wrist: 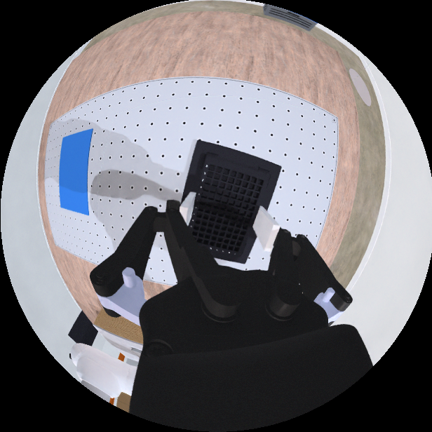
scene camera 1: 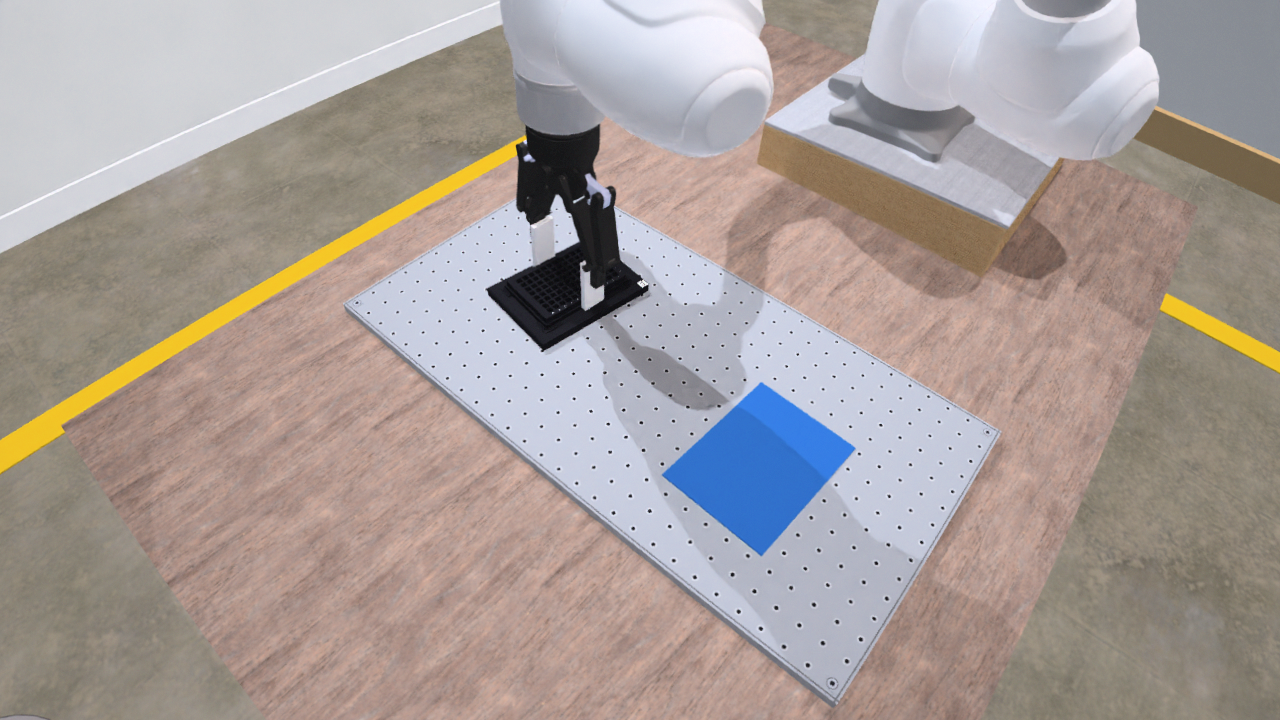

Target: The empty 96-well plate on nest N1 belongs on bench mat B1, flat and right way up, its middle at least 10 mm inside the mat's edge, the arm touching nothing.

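Seen in the pictures: gripper, between the fingertips: (scene camera 1: 567, 283); arm's base, origin of its link: (scene camera 1: 902, 119).
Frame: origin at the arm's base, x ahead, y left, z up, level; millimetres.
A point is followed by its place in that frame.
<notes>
The black 96-well plate (scene camera 1: 556, 288) @(x 601, y -174, z -49 mm) (wrist: 231, 187) sits flat, wells up, in the black nest N1 (scene camera 1: 544, 336) @(x 661, y -137, z -59 mm) (wrist: 237, 151) on the perforated board. My gripper (scene camera 1: 567, 281) @(x 580, y -174, z -56 mm) (wrist: 224, 209) points down over it, with its white finger pads at the plate's two long sides. The pads appear to touch the sides, and the gripper looks shut on the plate. The near pad hides part of the plate's edge in the scene view. The blue bench mat B1 (scene camera 1: 759, 467) @(x 642, y 149, z -69 mm) (wrist: 75, 175) lies flat on the board, well apart from the nest, with part of it in shadow.
The perforated board (scene camera 1: 465, 385) @(x 764, y -160, z -71 mm) (wrist: 225, 107) carries the nest and the mat. The white robot arm (scene camera 1: 662, 71) @(x 674, y 12, z 322 mm) reaches over the board's back side. Its base stands on a wooden block with a metal top (scene camera 1: 805, 116) @(x 99, y -120, z -5 mm) behind the board. A yellow line (scene camera 1: 268, 284) @(x 818, y -466, z -83 mm) runs along the floor at the left.
</notes>
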